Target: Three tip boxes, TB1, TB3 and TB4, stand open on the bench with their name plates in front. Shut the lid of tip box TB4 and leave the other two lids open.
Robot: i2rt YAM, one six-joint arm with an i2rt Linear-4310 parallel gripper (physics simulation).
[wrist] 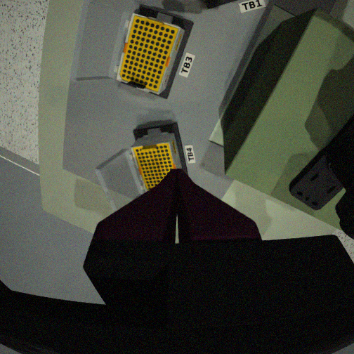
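Observation:
Tip box TB4 (pixel 154 162), with a yellow tip rack, stands behind its name plate (pixel 190 154). Its clear lid (pixel 119 179) is open and leans out to the left in the view. My gripper (pixel 176 177) is shut and empty; its fingertips overlap the lower right part of TB4 in the view and hide some of it. Whether they touch it I cannot tell. Tip box TB3 (pixel 150 52) stands above, with name plate (pixel 187 65) and its faint clear lid (pixel 94 47) open at the left. The TB1 name plate (pixel 251 6) is at the top edge; its box is mostly cut off.
A large green block (pixel 285 95) with a dark side stands right of the boxes. A dark grey part (pixel 316 184) and black shapes are at the right edge. The grey mat (pixel 100 125) under the boxes has a pale green border; a speckled surface (pixel 20 75) lies at upper left.

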